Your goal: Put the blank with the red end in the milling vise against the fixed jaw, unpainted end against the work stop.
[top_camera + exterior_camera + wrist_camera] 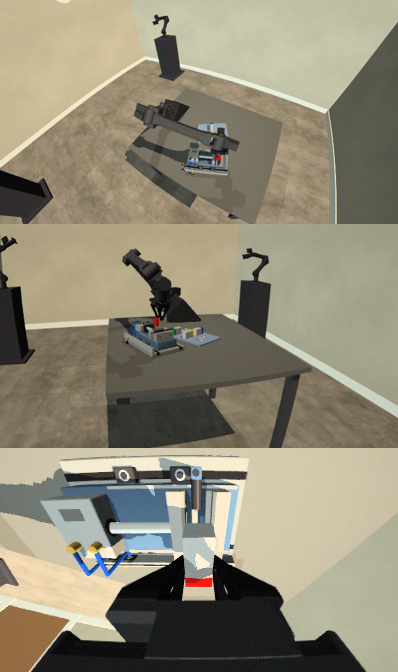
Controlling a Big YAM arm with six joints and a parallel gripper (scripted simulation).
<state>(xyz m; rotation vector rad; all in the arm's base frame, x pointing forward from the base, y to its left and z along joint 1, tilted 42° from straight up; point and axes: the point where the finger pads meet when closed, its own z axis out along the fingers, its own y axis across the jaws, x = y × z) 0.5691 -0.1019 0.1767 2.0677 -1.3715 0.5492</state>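
My hand is 2 cm above the grey bar with red end. From my hand the other things lie so: fixed jaw: 8 cm below, 2 cm to the left, 2 cm ahead; then moving jaw: 8 cm below, 3 cm behind, 1 cm to the right; then work stop rod: 7 cm below, 5 cm to the left, 2 cm behind.
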